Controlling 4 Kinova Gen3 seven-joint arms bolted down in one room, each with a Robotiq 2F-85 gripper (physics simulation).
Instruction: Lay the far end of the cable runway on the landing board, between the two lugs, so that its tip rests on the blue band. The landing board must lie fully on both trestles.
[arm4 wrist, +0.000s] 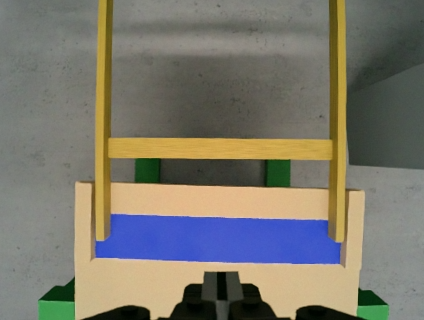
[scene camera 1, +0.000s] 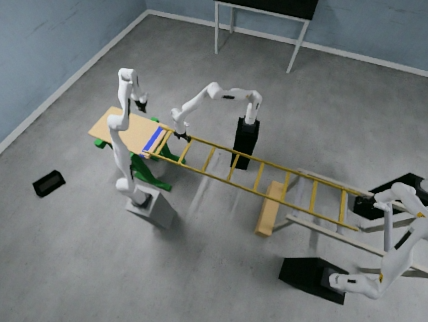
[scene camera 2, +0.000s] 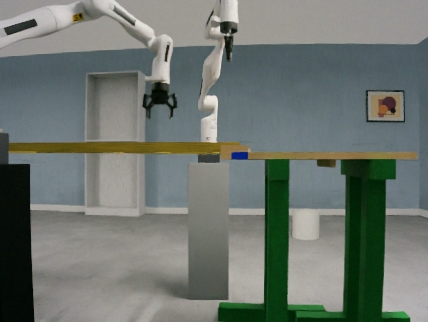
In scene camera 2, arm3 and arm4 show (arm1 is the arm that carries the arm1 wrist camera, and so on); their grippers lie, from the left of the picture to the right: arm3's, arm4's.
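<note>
The yellow ladder-like runway (arm4 wrist: 220, 148) (scene camera 1: 258, 177) (scene camera 2: 115, 147) reaches the landing board (arm4 wrist: 215, 280) (scene camera 1: 127, 131) (scene camera 2: 330, 156). Its rail ends lie over the blue band (arm4 wrist: 220, 240) (scene camera 1: 154, 140) (scene camera 2: 239, 155), between the two lugs; a lug hides their undersides in scene camera 2. The board looks level across both green trestles (scene camera 2: 277, 225) (scene camera 2: 372, 240). Arm4's gripper (arm4 wrist: 221, 282) (scene camera 2: 229, 59) is shut and empty, above the board end. Arm3's gripper (scene camera 2: 160, 116) is open above the runway. In scene camera 1, grippers at the right are unclear against black pedestals.
A grey pedestal (scene camera 1: 156, 210) (scene camera 2: 208, 230) stands beside the runway's far end. A wooden beam (scene camera 1: 269, 209) and a pale frame (scene camera 1: 335, 235) lie under the runway. A black box (scene camera 1: 49, 183) is on the floor at left. A white cylinder (scene camera 2: 305, 224) stands behind the trestles.
</note>
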